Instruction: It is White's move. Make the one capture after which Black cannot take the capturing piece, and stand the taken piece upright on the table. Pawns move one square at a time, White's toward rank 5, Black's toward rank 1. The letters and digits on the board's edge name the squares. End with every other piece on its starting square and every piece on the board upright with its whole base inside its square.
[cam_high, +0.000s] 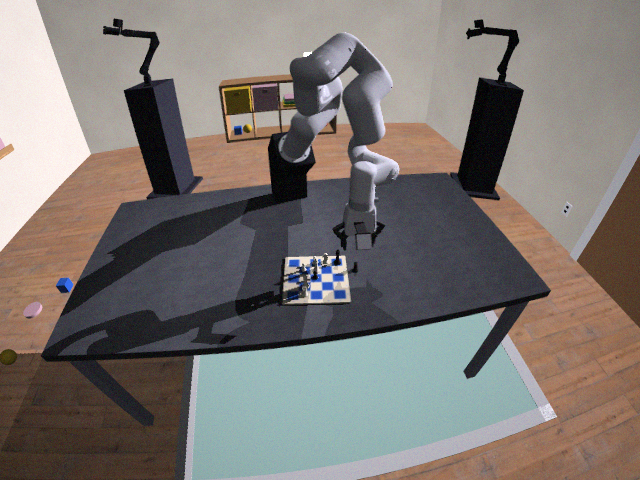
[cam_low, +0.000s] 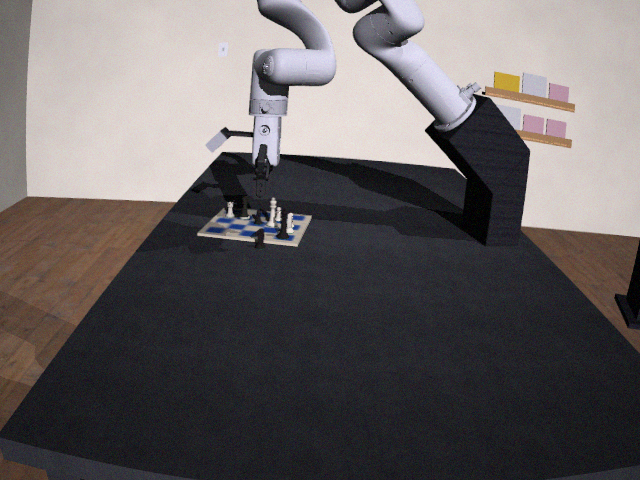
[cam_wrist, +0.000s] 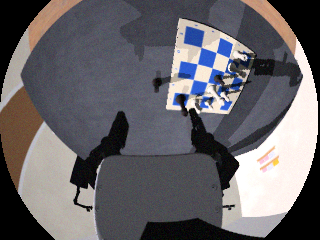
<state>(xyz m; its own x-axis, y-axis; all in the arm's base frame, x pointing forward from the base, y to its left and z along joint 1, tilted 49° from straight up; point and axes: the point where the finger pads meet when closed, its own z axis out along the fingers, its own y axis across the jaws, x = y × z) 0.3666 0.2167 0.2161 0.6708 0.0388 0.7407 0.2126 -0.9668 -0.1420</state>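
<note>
Right now my hand is 60 mm short of the blue-and-cream chessboard, 130 mm to the left of it and 120 mm above it. The rest, counted from my hand: white piece: 30 mm ahead, 130 mm to the right, 80 mm below.
</note>
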